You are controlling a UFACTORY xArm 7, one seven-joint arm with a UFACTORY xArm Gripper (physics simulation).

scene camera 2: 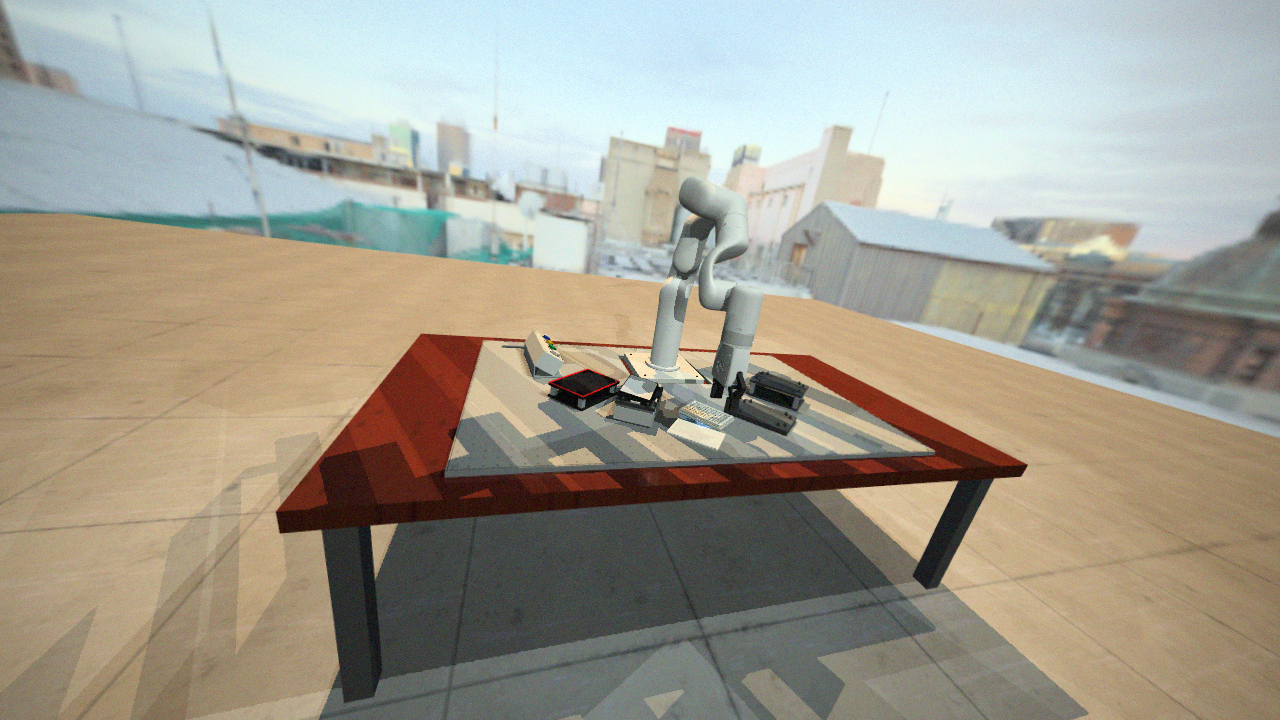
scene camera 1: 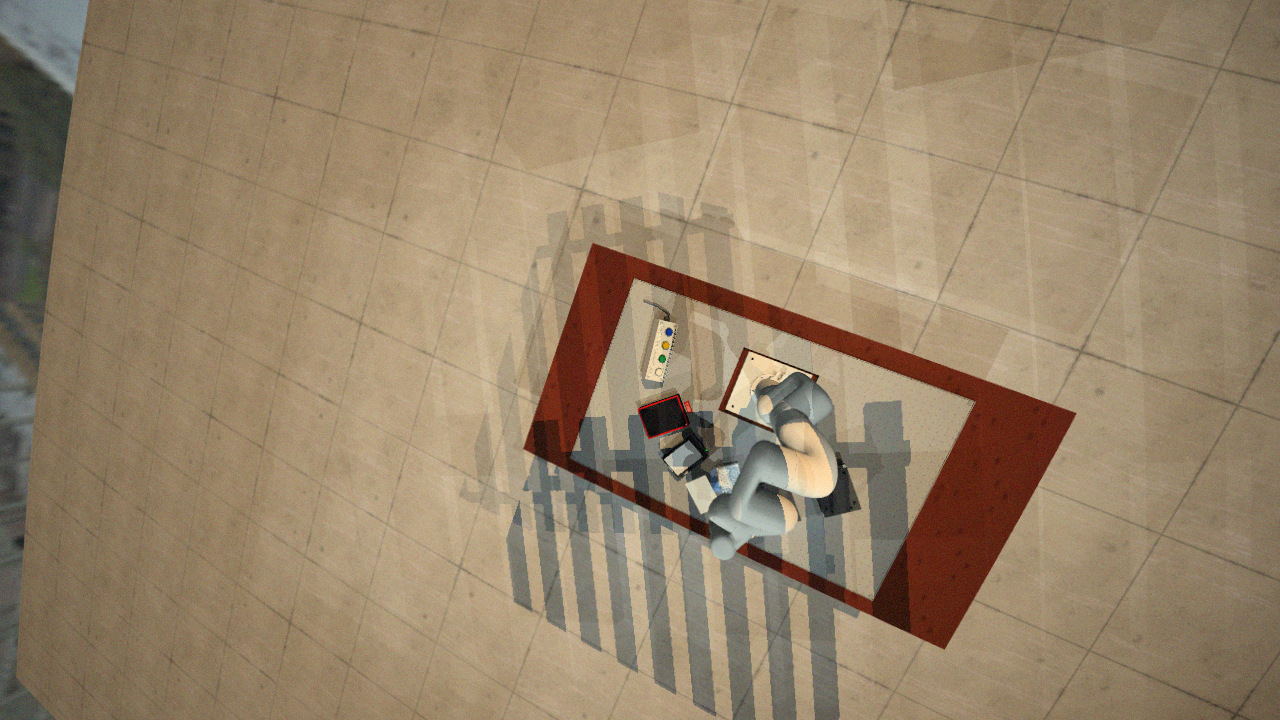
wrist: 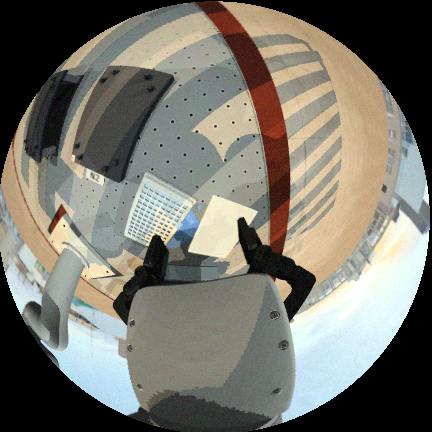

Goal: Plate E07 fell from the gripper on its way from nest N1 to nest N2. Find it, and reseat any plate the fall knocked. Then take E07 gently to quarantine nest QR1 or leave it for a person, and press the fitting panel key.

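Seen in the pictures: gripper, fingertip midpoint: (scene camera 2: 722, 405) (wrist: 198, 236); arm's base, link origin: (scene camera 2: 662, 364) (wrist: 74, 255).
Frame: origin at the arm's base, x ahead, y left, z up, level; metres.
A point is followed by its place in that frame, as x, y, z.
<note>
My gripper (scene camera 2: 725, 396) @[0.431, 0.079, 0.060] (wrist: 198, 236) @[0.431, 0.079, 0.060] is open and empty, low over the board beside a clear plate with many wells (scene camera 1: 726, 477) @[0.352, 0.049, 0.000] (scene camera 2: 707, 413) @[0.359, 0.071, -0.002] (wrist: 159, 210) @[0.373, 0.083, -0.005]. No label on the plate is readable. A blue patch (wrist: 187, 230) @[0.406, 0.030, -0.013] lies between it and a flat cream piece (scene camera 1: 701, 493) @[0.462, 0.009, -0.007] (scene camera 2: 696, 434) @[0.471, 0.014, -0.006] (wrist: 222, 226) @[0.468, 0.031, -0.006]. The dark nest N2 (scene camera 1: 839, 492) (scene camera 2: 763, 415) @[0.344, 0.240, 0.000] (wrist: 120, 122) @[0.352, 0.225, 0.000] has its label by its edge. A grey-topped plate (scene camera 1: 684, 455) @[0.352, -0.127, 0.060] (scene camera 2: 638, 387) @[0.370, -0.130, 0.060] looks tilted on another holder. A red-rimmed black tray (scene camera 1: 664, 416) @[0.281, -0.263, 0.026] (scene camera 2: 583, 384) @[0.307, -0.271, 0.026] stands beside that. The panel (scene camera 1: 660, 351) @[0.079, -0.399, 0.054] (scene camera 2: 543, 354) @[0.192, -0.395, 0.059] has blue, yellow, green and white keys.
A second dark unit (scene camera 2: 776, 389) @[0.219, 0.326, 0.034] (wrist: 52, 115) stands beyond N2. The arm's base plate (scene camera 1: 742, 385) @[0.032, -0.087, -0.001] (wrist: 100, 267) @[0.101, -0.056, -0.003] is bolted behind the plates. The arm hides the gripper in scene camera 1. A red-brown table border (scene camera 1: 993, 501) @[-0.079, 0.803, -0.027] (scene camera 2: 375, 429) @[0.521, -0.685, -0.027] (wrist: 270, 110) @[0.565, 0.222, -0.027] surrounds the perforated board.
</note>
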